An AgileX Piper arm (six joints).
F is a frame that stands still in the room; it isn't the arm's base.
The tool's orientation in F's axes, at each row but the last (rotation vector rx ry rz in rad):
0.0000, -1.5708, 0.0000
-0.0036, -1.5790, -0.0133
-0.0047, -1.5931, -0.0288
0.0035, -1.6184, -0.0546
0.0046, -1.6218, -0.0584
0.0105, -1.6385, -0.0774
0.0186, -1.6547, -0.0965
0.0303, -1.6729, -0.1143
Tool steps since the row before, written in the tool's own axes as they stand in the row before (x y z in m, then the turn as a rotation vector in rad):
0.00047, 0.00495, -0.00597, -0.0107, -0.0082, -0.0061
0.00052, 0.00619, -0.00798, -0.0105, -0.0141, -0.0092
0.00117, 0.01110, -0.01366, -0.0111, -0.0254, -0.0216
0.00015, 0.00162, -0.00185, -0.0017, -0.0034, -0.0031
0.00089, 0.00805, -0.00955, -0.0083, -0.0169, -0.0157
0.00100, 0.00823, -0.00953, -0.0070, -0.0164, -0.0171
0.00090, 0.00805, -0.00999, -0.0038, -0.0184, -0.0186
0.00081, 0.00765, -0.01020, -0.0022, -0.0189, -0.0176
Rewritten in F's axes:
0.00597, 0.00495, 0.00047, 0.0061, -0.0082, -0.0107
0.00804, 0.00610, 0.00062, 0.0091, -0.0141, -0.0105
0.01386, 0.01079, 0.00165, 0.0213, -0.0257, -0.0110
0.00189, 0.00155, 0.00030, 0.0031, -0.0034, -0.0017
0.00975, 0.00767, 0.00170, 0.0155, -0.0171, -0.0082
0.00976, 0.00774, 0.00210, 0.0169, -0.0167, -0.0068
0.01023, 0.00744, 0.00232, 0.0180, -0.0190, -0.0036
0.01041, 0.00695, 0.00254, 0.0168, -0.0196, -0.0022

